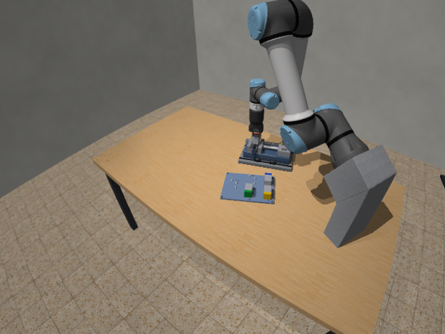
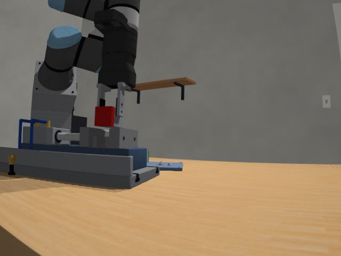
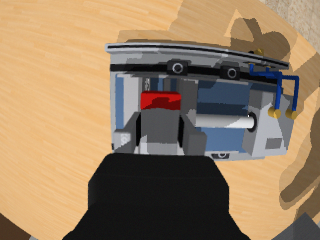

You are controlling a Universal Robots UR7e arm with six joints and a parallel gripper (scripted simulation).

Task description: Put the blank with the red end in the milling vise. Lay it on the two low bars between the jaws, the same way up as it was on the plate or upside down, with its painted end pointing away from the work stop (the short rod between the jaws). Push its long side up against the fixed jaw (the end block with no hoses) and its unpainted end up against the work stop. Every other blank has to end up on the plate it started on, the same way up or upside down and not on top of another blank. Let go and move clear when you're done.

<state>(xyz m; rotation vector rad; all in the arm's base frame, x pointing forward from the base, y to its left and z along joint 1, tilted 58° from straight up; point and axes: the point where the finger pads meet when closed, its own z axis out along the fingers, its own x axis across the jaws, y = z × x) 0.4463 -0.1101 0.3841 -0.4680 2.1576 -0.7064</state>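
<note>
Now: hand 30 mm short of the fixed jaw, 10 mm to the right of it and 60 mm above it. The rest, counted from my hand: grey rod 80 mm behind, 10 mm to the right, 60 mm below; then work stop 10 mm behind, 50 mm to the left, 50 mm below; then moving jaw 30 mm behind, 60 mm below.
</note>
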